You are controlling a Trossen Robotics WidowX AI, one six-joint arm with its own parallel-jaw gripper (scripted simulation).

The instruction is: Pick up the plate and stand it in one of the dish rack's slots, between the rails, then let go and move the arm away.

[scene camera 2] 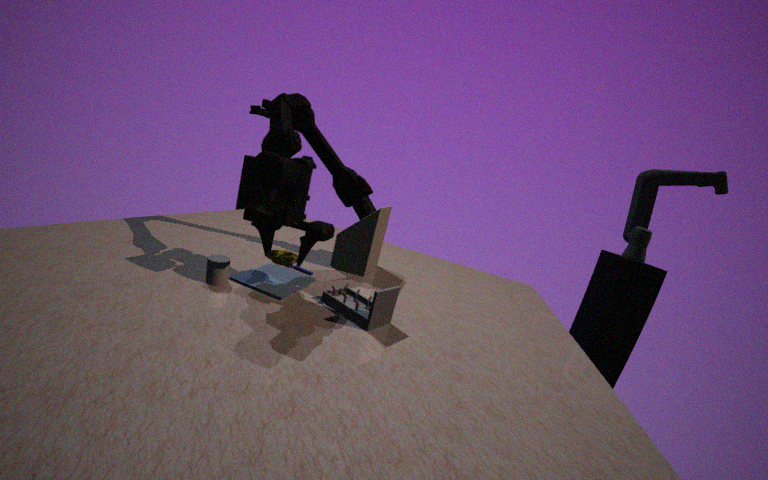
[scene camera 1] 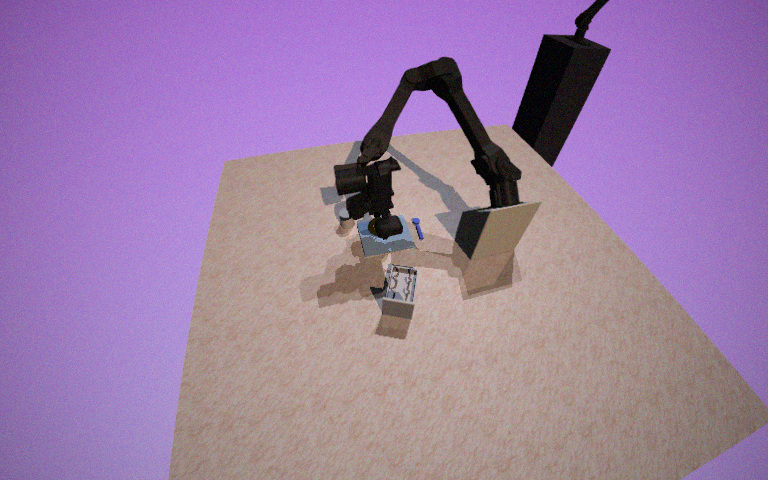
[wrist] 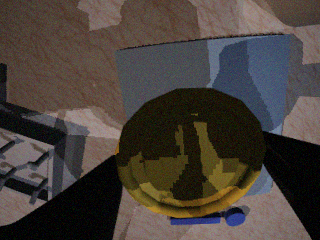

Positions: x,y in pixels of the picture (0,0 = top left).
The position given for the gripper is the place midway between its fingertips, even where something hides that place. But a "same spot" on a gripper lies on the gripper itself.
gripper: scene camera 2; scene camera 1 380,229; wrist
same spot on gripper: [wrist: 94,199] = [scene camera 2: 299,252]
